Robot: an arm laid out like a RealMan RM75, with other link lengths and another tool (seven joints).
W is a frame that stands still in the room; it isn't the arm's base.
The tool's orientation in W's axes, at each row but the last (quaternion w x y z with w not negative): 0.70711 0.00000 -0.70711 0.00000; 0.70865 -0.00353 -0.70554 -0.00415; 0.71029 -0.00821 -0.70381 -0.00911; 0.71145 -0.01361 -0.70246 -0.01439; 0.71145 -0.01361 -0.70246 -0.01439; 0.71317 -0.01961 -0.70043 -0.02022
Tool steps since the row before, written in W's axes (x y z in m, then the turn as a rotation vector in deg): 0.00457 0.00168 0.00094 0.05 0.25 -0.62; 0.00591 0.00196 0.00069 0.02 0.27 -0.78; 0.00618 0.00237 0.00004 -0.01 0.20 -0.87; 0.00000 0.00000 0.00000 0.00 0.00 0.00; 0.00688 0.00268 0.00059 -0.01 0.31 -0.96; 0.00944 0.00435 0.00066 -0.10 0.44 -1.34
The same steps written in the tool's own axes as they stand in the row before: 0.00094 0.00168 -0.00457 -0.62 0.25 -0.05; 0.00071 0.00202 -0.00589 -0.78 0.27 -0.02; 0.00009 0.00252 -0.00612 -0.87 0.20 0.01; 0.00000 0.00000 0.00000 0.00 0.00 0.00; 0.00067 0.00295 -0.00676 -0.96 0.31 0.01; 0.00082 0.00487 -0.00917 -1.34 0.43 0.10
